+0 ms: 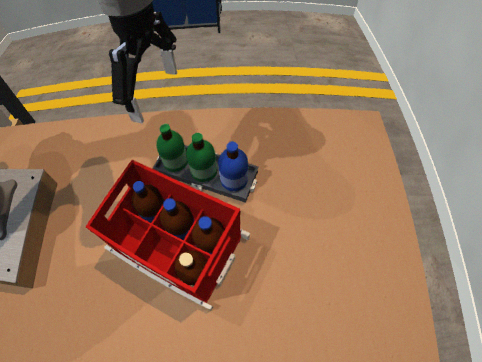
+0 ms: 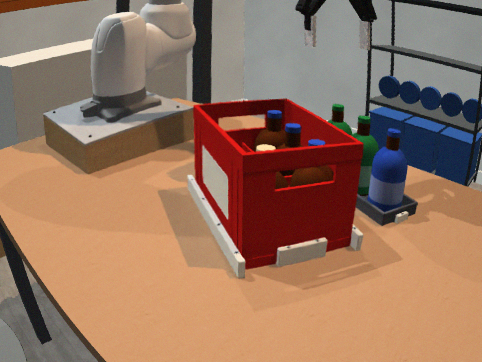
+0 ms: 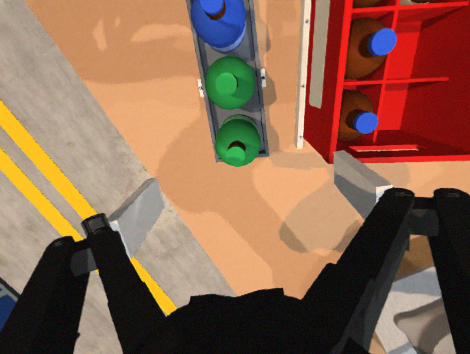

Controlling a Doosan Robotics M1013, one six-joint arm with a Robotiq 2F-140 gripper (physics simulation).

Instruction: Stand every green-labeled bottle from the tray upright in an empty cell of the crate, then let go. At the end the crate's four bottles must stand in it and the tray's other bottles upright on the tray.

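Where they show: gripper, fingertip midpoint: [image 1: 155, 95] [image 2: 339, 47] [image 3: 244, 180]; arm's base, origin of the base link: [image 2: 119, 107].
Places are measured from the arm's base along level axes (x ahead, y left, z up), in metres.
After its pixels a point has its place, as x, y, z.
Observation:
Two green bottles, the end one [image 1: 171, 147] @(0.581, 0.126, 0.019) [image 2: 338, 120] @(0.579, 0.143, 0.035) [image 3: 237, 142] @(0.581, 0.145, 0.041) and the middle one [image 1: 201, 157] @(0.657, 0.085, 0.020) [image 2: 366, 145] @(0.671, 0.089, 0.017) [image 3: 230, 82] @(0.651, 0.108, 0.065), stand upright on the dark tray [image 1: 227, 192] @(0.711, 0.031, -0.070) [image 2: 375, 214] @(0.736, 0.020, -0.081) [image 3: 250, 57] @(0.670, 0.064, -0.089), beside a blue bottle [image 1: 233, 167] @(0.731, 0.049, 0.020) [image 2: 388, 167] @(0.740, 0.043, 0.005) [image 3: 218, 25] @(0.715, 0.085, 0.028). The red crate [image 1: 187, 192] @(0.629, -0.028, 0.061) [image 2: 300, 220] @(0.683, -0.169, -0.027) [image 3: 327, 125] @(0.541, 0.034, 0.062) holds three blue-capped brown bottles in one row and a cream-capped brown bottle [image 1: 189, 270] @(0.623, -0.190, 0.033) in the other row. That row's other two cells are empty. My gripper [image 1: 153, 90] @(0.580, 0.133, 0.197) [image 2: 338, 41] @(0.580, 0.133, 0.197) [image 3: 244, 180] @(0.580, 0.133, 0.197) is wide open and empty, above the tray's level, nearest its green end.
White strips [image 1: 160, 280] @(0.536, -0.188, -0.065) [image 2: 215, 227] @(0.553, -0.205, -0.071) [image 3: 302, 75] line the crate's base. The robot's base plate [image 1: 27, 215] @(0.152, -0.020, -0.011) [image 2: 75, 125] @(0.015, -0.160, -0.008) lies on a block at the table's side. A shelf rack [image 2: 369, 75] with blue boxes stands behind the table.

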